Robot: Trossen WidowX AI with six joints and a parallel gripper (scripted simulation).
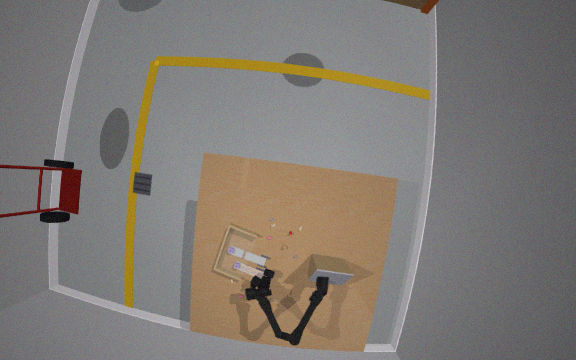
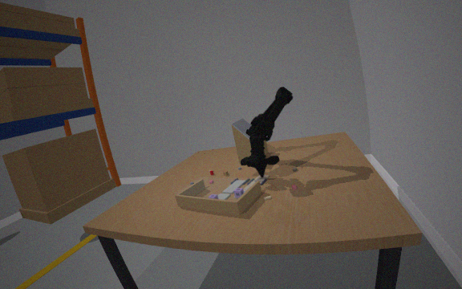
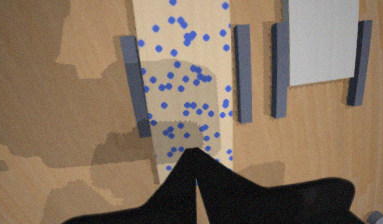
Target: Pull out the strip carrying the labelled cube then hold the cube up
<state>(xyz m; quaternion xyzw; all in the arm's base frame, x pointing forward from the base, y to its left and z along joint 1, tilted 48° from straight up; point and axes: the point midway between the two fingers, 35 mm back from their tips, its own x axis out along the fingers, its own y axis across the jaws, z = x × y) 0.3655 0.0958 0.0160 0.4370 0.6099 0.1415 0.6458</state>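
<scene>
Now: the pale grey strip 7 cm ahead of my gripper tip and 13 cm to the right of it. Also, from my gripper tip: red block 16 cm behind, 31 cm to the right, 1 cm above.
</scene>
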